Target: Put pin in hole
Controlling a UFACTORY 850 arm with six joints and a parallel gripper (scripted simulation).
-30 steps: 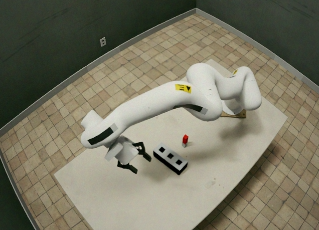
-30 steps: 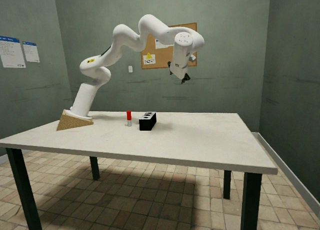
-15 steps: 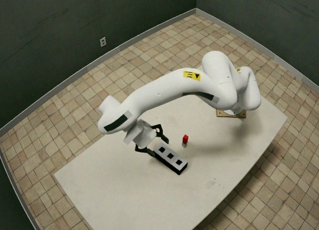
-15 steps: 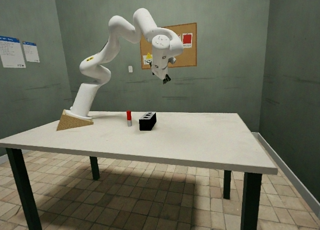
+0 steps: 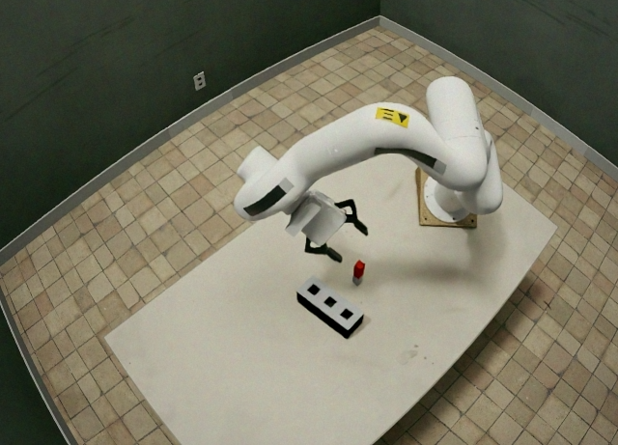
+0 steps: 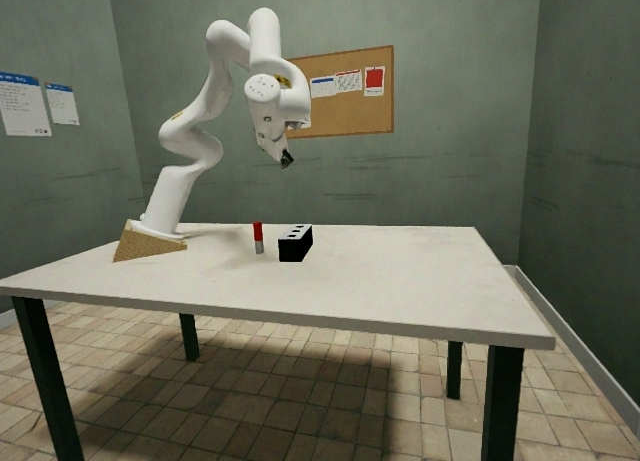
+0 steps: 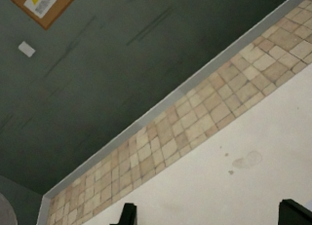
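My gripper is now 25 cm above the pin, 8 cm past it and 2 cm to the left of it. From my hand the other things lie so: black block: 28 cm below, 5 cm ahead, 1 cm to the right.
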